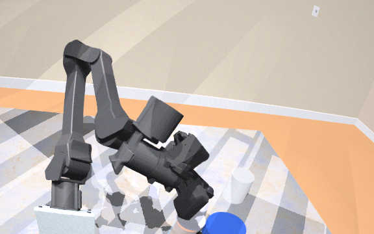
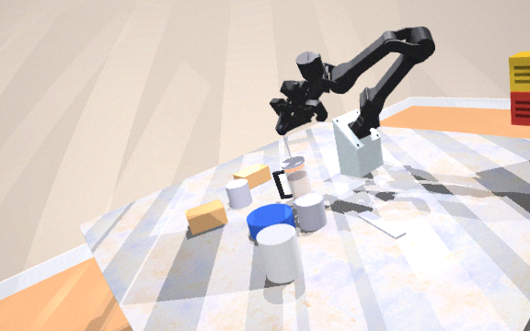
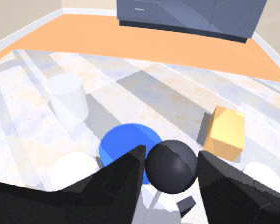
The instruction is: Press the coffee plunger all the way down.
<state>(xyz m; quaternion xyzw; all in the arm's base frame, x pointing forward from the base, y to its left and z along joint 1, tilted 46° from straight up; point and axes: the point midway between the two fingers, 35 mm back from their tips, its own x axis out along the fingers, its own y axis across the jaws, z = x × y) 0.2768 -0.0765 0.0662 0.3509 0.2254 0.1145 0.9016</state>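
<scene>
Right now my gripper tip is 10 mm past the coffee press, 10 mm to the left of it and 120 mm above it. Also, from my gripper tip: blue cylinder 120 mm ahead, 40 mm to the left, 210 mm below; then flat white bar 40 mm behind, 270 mm to the left, 230 mm below.
</scene>
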